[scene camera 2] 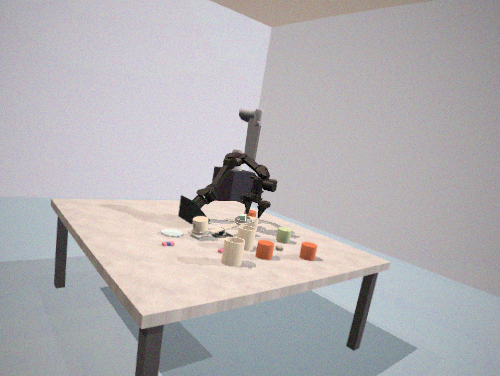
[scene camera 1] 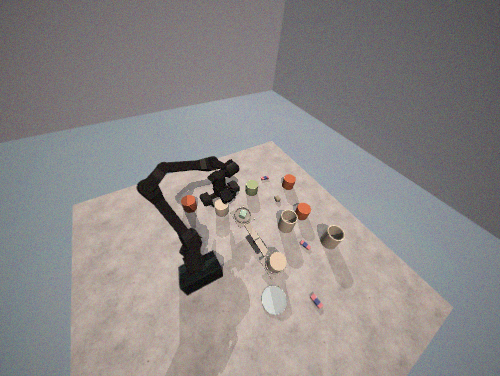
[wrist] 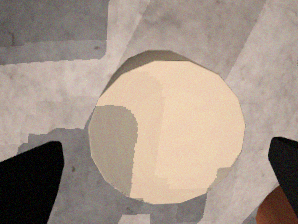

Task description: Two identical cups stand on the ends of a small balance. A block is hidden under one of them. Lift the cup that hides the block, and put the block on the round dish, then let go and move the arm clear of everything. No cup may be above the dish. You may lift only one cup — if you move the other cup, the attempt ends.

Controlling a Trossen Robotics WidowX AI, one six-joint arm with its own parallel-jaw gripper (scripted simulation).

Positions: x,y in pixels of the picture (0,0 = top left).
Labels:
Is the gripper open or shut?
Open.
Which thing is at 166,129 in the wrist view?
A beige cup.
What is the gripper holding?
Nothing.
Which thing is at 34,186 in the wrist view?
The gripper.

